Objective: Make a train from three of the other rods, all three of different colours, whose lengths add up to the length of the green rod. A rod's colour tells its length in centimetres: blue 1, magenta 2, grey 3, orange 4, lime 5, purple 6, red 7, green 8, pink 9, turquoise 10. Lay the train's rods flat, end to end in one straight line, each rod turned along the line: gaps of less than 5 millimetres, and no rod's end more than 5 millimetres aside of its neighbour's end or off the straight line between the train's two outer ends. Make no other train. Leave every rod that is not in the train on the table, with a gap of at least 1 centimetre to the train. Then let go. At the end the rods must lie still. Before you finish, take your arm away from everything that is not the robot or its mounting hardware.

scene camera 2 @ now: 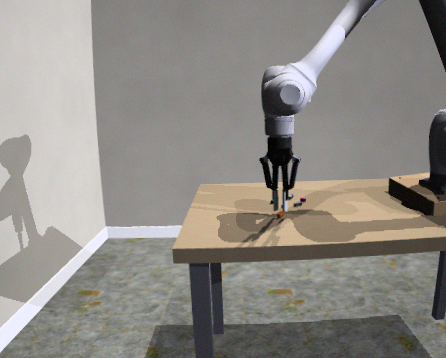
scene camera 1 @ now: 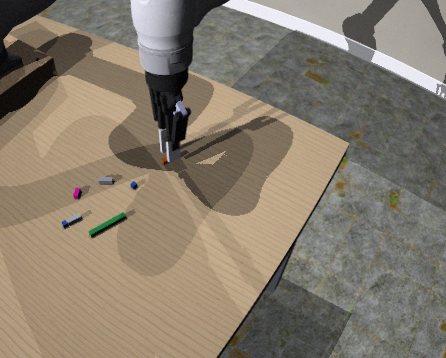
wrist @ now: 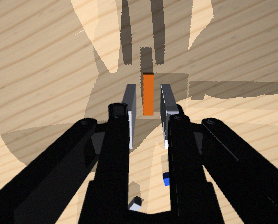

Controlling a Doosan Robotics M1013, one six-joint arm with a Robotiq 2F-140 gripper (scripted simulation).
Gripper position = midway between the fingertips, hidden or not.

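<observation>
Scene camera 1 has the gripper point(scene camera 1: 170, 154) in its picture. The same gripper can be seen in scene camera 2 point(scene camera 2: 280, 210), and it appears in the wrist view point(wrist: 148, 98) too.
</observation>
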